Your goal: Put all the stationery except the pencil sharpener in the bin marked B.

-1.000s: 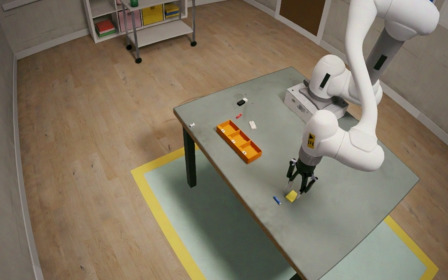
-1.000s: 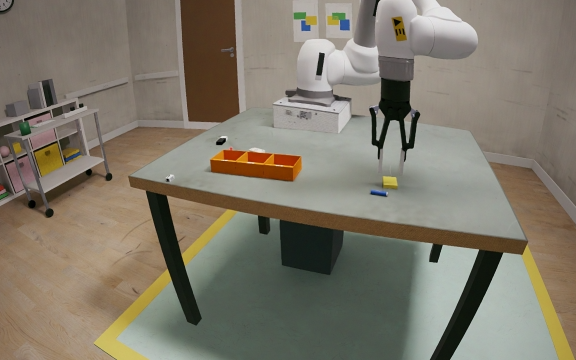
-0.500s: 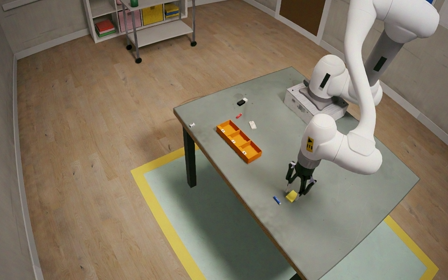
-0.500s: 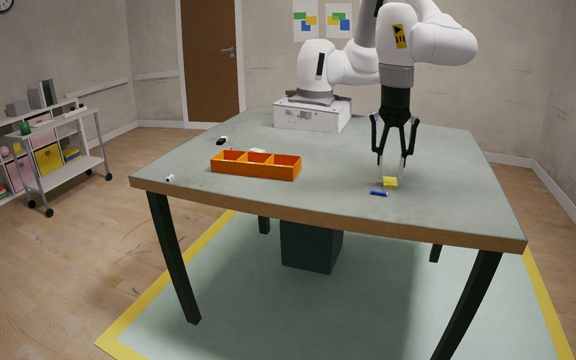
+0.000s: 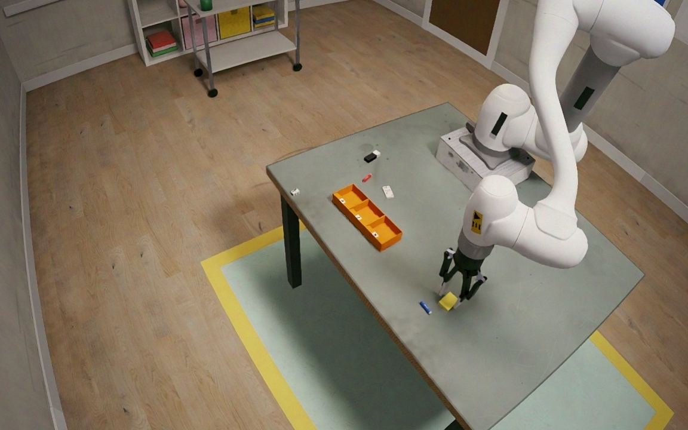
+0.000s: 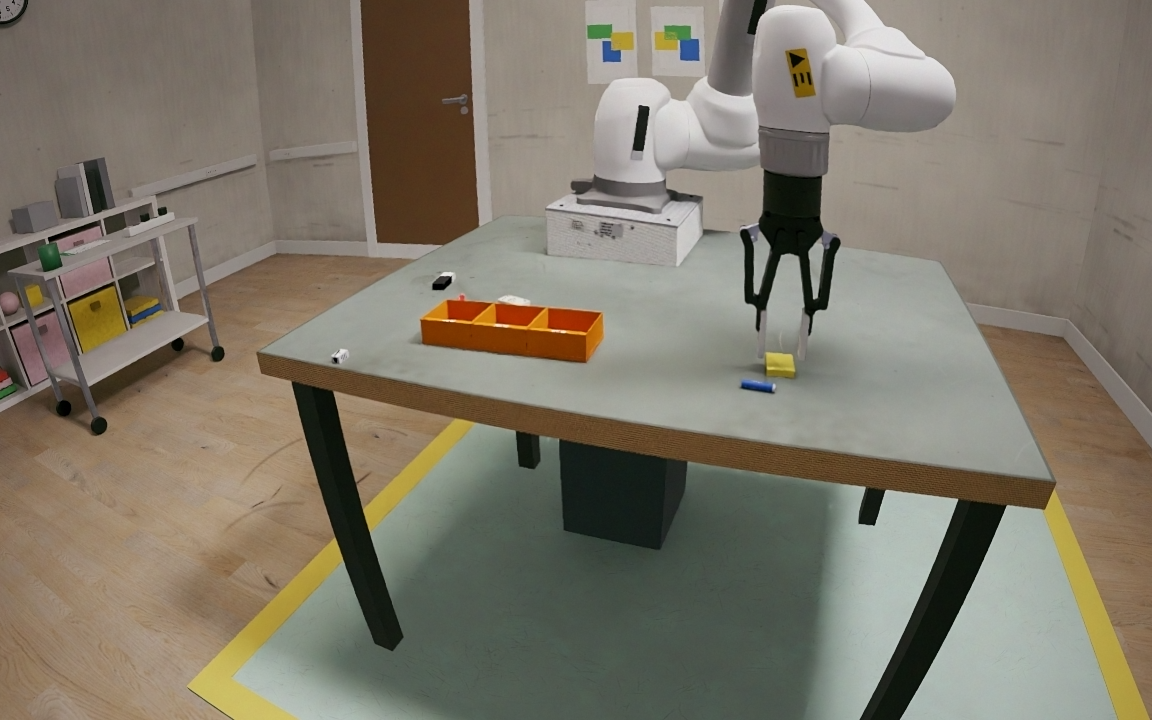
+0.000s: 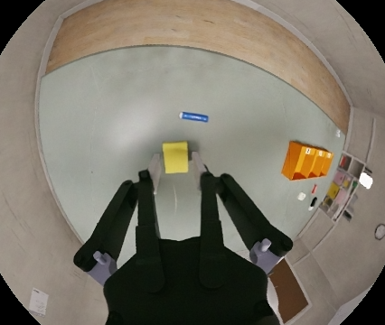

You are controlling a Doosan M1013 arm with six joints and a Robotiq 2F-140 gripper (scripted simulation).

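Now: hand 5 cm above the yellow sticky pad. Also, from my hand: orange bin: 38 cm to the right, 3 cm below, 2 cm ahead; blue stick: 7 cm ahead, 5 cm below, 2 cm to the right; flat white piece: 44 cm to the right, 11 cm behind, 4 cm below.
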